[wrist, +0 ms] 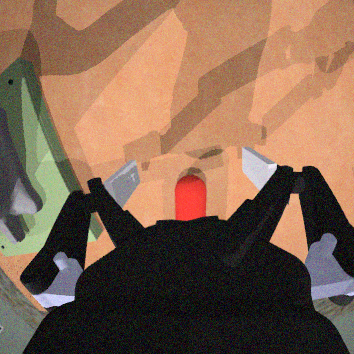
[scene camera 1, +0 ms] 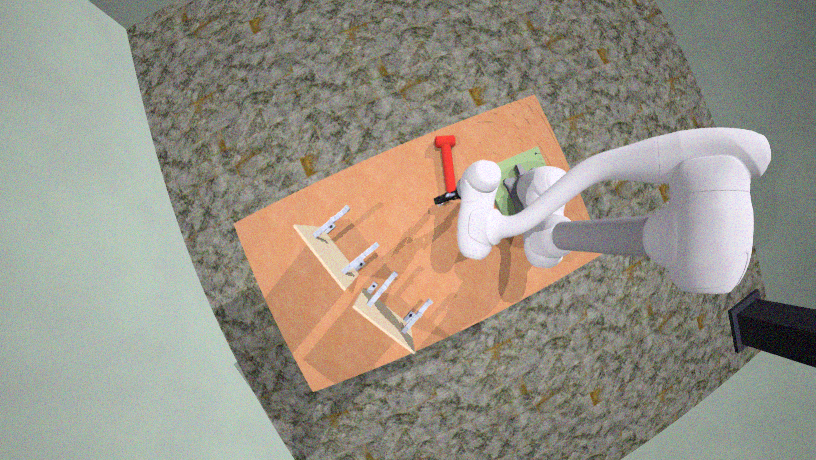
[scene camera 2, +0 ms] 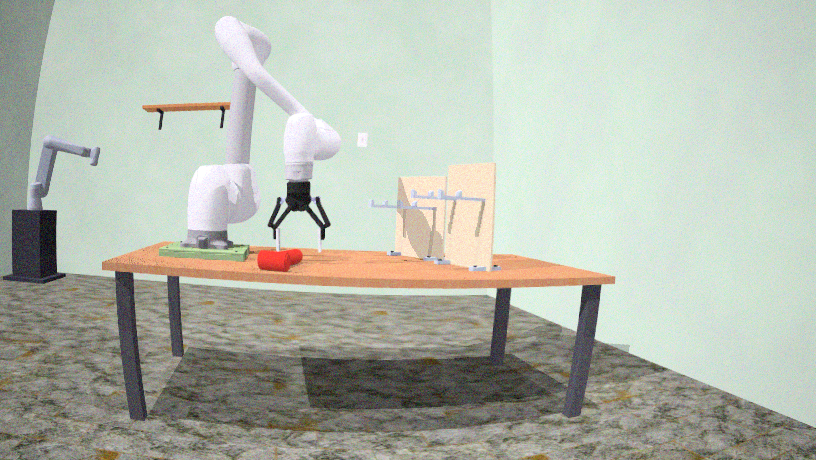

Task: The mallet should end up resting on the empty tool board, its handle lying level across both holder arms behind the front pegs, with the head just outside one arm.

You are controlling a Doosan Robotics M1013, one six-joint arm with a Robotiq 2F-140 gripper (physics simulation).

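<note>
The red mallet [scene camera 1: 448, 168] [scene camera 2: 274, 260] [wrist: 190, 200] lies on the table, head toward the near edge in the second scene view. My gripper [scene camera 1: 447, 198] [scene camera 2: 299, 244] [wrist: 188, 164] is open and empty above the handle's free end, one finger to each side. Two upright tool boards stand side by side, one [scene camera 1: 331, 254] [scene camera 2: 471, 234] nearer that edge, the other [scene camera 1: 377, 318] [scene camera 2: 422, 185] farther. Each carries two pale holder arms with small pegs; no tool shows on either. In the wrist view the mallet's head is hidden.
The wooden table [scene camera 1: 274, 228] [scene camera 2: 354, 277] bears everything. The green base plate [scene camera 1: 530, 157] [scene camera 2: 197, 252] [wrist: 55, 185] of the arm is beside the mallet. A wall shelf [scene camera 2: 188, 106] and another small robot [scene camera 2: 48, 162] are in the background.
</note>
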